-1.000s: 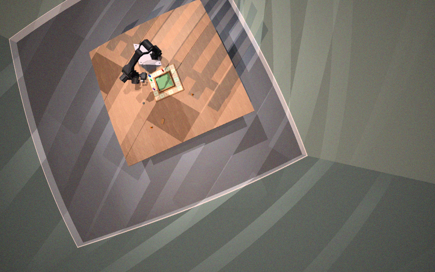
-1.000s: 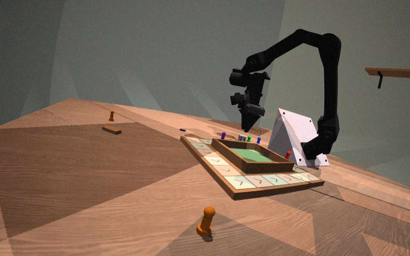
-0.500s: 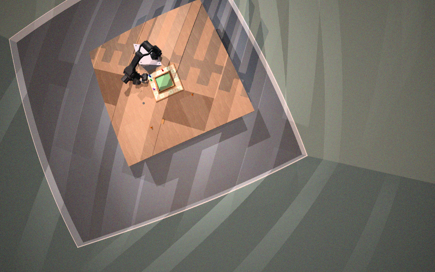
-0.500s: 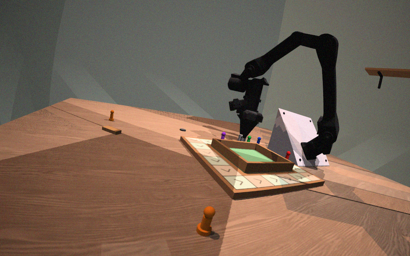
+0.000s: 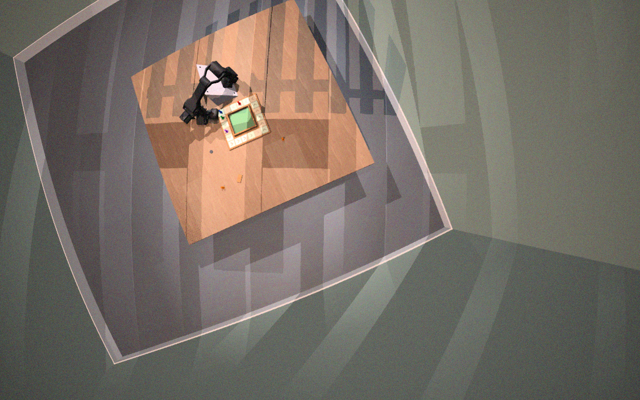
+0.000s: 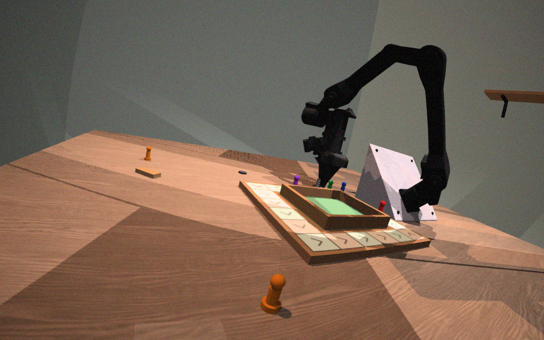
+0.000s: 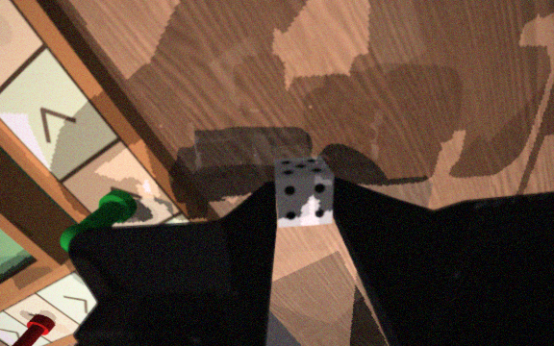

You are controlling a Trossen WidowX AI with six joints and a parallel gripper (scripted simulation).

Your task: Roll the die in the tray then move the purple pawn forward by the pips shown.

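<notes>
Right now the purple pawn is 14 cm ahead of my gripper tip, 8 cm to the left of it and 2 cm above it. Also, from my gripper tip: white die (right at my gripper tip); then blue pawn (8 cm to the left, 2 cm above); then green pawn (4 cm ahead, 8 cm to the left, 2 cm above).
</notes>
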